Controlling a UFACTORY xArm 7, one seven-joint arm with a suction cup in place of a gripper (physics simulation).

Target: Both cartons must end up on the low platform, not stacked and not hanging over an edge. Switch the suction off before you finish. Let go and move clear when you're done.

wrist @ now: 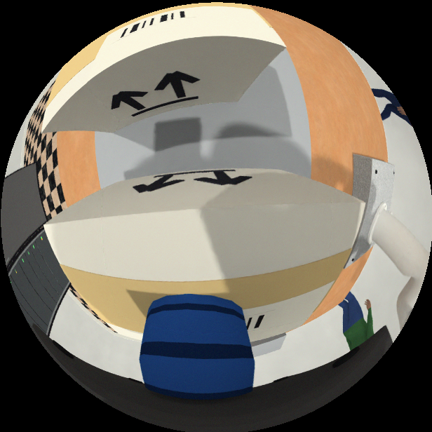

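My suction cup, a blue ribbed one at the bottom of the wrist view, is on a large white carton with a tan band and holds it. The held carton fills the middle of the view and hides part of the low grey platform. The other carton, white and tan with arrows and a barcode, stands on the platform at the top left. A strip of platform with shadows shows between the two cartons. The underside of the held carton is hidden, so its height above the platform is unclear.
An orange table top surrounds the platform. A grey metal base plate with a pale arm stands at the right. Dark equipment and a checkered floor show at the left.
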